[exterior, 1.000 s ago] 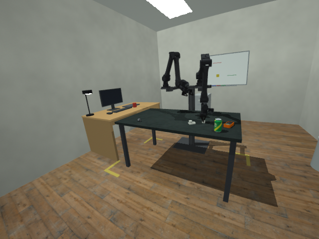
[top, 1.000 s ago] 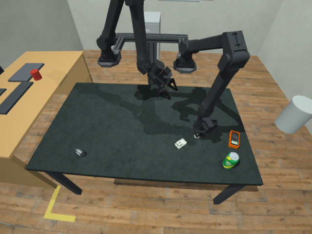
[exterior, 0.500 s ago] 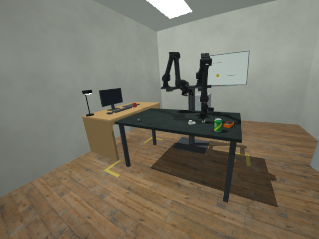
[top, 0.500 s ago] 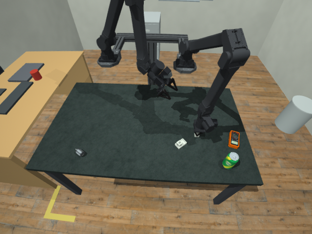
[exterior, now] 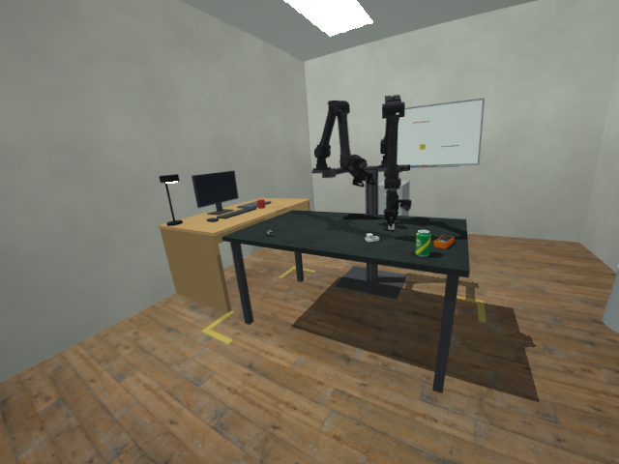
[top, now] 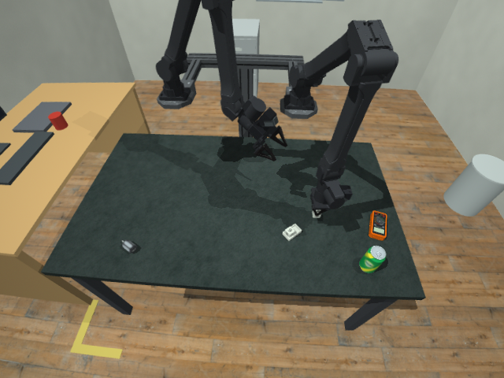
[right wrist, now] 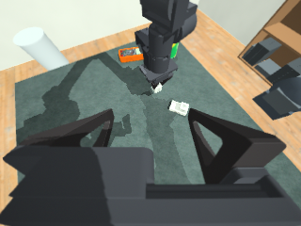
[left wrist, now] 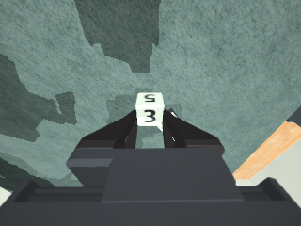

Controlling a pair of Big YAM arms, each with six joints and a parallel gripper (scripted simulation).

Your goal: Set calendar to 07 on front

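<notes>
The white number cube is 80 mm ahead of my left hand, 100 mm to the right of it and 60 mm below it.
</notes>
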